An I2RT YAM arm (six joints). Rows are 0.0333 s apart.
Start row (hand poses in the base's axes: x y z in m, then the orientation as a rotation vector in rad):
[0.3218 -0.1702 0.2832 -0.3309 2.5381 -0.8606]
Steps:
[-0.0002 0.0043 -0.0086 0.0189 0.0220 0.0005]
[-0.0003 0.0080 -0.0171 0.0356 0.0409 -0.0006]
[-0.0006 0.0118 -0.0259 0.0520 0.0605 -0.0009]
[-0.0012 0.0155 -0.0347 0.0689 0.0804 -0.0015]
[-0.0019 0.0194 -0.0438 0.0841 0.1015 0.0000]
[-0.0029 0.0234 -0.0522 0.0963 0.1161 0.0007]
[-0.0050 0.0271 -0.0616 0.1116 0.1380 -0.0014]
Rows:
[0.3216 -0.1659 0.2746 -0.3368 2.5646 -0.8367]
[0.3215 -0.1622 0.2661 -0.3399 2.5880 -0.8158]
[0.3212 -0.1584 0.2573 -0.3443 2.6115 -0.7947]
[0.3206 -0.1547 0.2485 -0.3484 2.6353 -0.7728]
[0.3199 -0.1508 0.2394 -0.3563 2.6588 -0.7521]
[0.3189 -0.1468 0.2310 -0.3608 2.6756 -0.7354]
[0.3168 -0.1431 0.2216 -0.3646 2.7010 -0.7154]

